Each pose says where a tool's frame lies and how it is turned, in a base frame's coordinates. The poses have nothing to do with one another.
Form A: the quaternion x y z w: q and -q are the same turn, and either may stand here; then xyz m.
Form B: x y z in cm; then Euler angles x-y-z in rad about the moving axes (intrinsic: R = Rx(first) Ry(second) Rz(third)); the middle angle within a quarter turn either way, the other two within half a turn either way. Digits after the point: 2 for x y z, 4 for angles.
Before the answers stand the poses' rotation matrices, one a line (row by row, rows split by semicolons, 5 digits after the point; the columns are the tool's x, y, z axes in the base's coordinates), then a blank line. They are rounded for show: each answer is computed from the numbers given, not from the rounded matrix.
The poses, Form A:
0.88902, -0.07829, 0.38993, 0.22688, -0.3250, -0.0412, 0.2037
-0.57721, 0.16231, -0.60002, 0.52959, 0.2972, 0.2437, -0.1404
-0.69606, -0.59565, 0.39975, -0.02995, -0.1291, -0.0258, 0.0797
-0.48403, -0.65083, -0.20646, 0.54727, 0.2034, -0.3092, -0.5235
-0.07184, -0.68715, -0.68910, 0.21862, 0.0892, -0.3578, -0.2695
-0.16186, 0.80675, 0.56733, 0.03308, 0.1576, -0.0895, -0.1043
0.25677, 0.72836, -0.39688, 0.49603, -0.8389, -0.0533, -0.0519
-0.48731, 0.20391, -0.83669, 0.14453, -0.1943, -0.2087, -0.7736
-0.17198, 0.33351, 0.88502, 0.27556, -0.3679, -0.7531, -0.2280
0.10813, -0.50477, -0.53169, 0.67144, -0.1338, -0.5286, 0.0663
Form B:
0.68365 -0.31614 0.65778; 0.03773 -0.88479 -0.46445; 0.72883 0.34234 -0.59296
0.22727 0.44815 0.86459; -0.82290 -0.38638 0.41659; 0.52076 -0.80614 0.28097
-0.02920 0.85317 -0.52082; 0.80527 -0.28860 -0.51792; -0.59218 -0.43453 -0.67860
0.06758 0.85603 -0.51250; 0.40407 0.44618 0.79853; 0.91223 -0.26105 -0.31574
-0.89409 0.40004 -0.20144; -0.20257 0.03995 0.97845; 0.39946 0.91563 0.04532
-0.94541 -0.29870 -0.13028; -0.22363 0.30388 0.92609; -0.23703 0.90468 -0.35409
-0.37605 0.76777 0.51876; -0.01969 0.55311 -0.83288; -0.92639 -0.32341 -0.19288
-0.48327 0.04312 0.87441; -0.44059 -0.87506 -0.20036; 0.75652 -0.48209 0.44189
-0.78898 -0.60247 -0.12061; 0.37304 -0.62568 0.68511; -0.48822 0.49554 0.71839
-0.07496 0.60483 -0.79282; -0.82315 0.41123 0.39155; 0.56286 0.68196 0.46704

-32.50, -4.12, 20.37, 2.4771, 0.7179, 0.4331
29.72, 24.37, -14.04, -0.9774, 1.0443, -1.1015
-12.91, -2.58, 7.97, 2.4897, -0.5478, -1.6050
20.34, -30.92, -52.35, -1.9473, -0.5381, -1.4920
8.92, -35.78, -26.95, -1.5245, -0.2028, -2.7209
15.76, -8.95, -10.43, -1.9360, -0.1307, 2.8356
-83.89, -5.33, -5.19, 1.7984, 0.5454, -2.0262
-19.43, -20.87, -77.36, 0.4257, 1.0642, -3.0526
-36.79, -75.31, -22.80, -0.7617, -0.1209, 2.4894
-13.38, -52.86, 6.63, -0.6977, -0.9154, -1.6941

